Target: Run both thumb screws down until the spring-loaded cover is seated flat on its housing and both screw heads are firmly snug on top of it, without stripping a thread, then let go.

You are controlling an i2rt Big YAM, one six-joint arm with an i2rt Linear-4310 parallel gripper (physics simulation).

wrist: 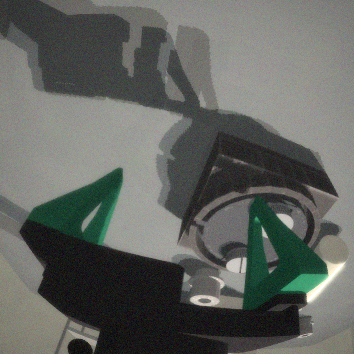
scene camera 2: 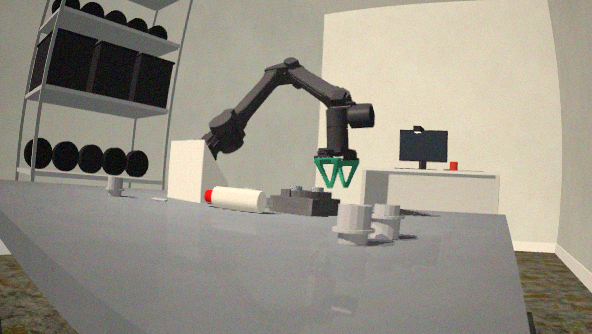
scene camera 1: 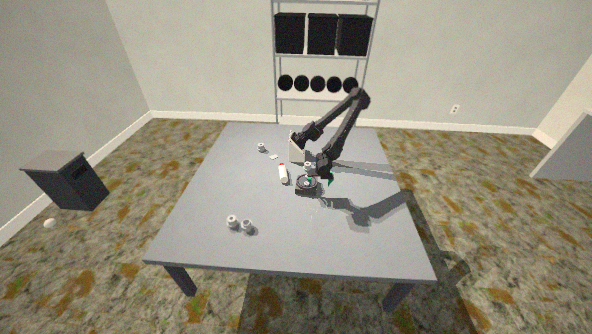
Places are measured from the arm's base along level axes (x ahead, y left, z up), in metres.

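Where they show: gripper, between the fingertips: (wrist: 188,188) (scene camera 2: 338,188) (scene camera 1: 319,185); arm's base, origin of its link: (scene camera 2: 196,160) (scene camera 1: 297,141).
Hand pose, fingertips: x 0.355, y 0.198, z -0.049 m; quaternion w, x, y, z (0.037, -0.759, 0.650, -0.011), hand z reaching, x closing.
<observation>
Each offset is from my fingertips to the top centre of the thing. "spot": to the spot under its first point.
The dark square housing {dy -0.080, dx -0.040, dz -0.011 m} (scene camera 1: 306,191) (scene camera 2: 300,205) (wrist: 275,170) stands on the table. Its round grey cover {dy -0.080, dx -0.040, dz -0.013 m} (wrist: 215,234) lies inside a raised ring; whether it sits flat cannot be told. One thumb screw {dy -0.081, dx -0.072, dz -0.001 m} (scene camera 2: 296,188) (wrist: 236,264) shows its slotted light head at the cover's edge. The other thumb screw {dy -0.078, dx -0.008, dz -0.001 m} (scene camera 2: 317,189) (wrist: 285,220) is partly behind a green finger in the wrist view. Both heads stand slightly above the ring in scene camera 2. My gripper (scene camera 1: 320,181) (scene camera 2: 338,186) (wrist: 188,188) is open and empty, above and to one side of the housing, with one finger over the cover in the wrist view.
A white bottle {dy -0.245, dx -0.120, dz -0.017 m} (scene camera 1: 283,174) (scene camera 2: 239,198) with a red cap lies beside the housing. A grey flanged part {dy -0.101, dx -0.210, dz -0.018 m} (scene camera 1: 307,165) (wrist: 205,290) stands close behind it. Two more flanged parts {spot: dy -0.395, dx +0.321, dz -0.026 m} (scene camera 1: 232,222) (scene camera 2: 354,225) stand near the front left. The white arm base (scene camera 1: 296,151) (scene camera 2: 187,170) is behind.
</observation>
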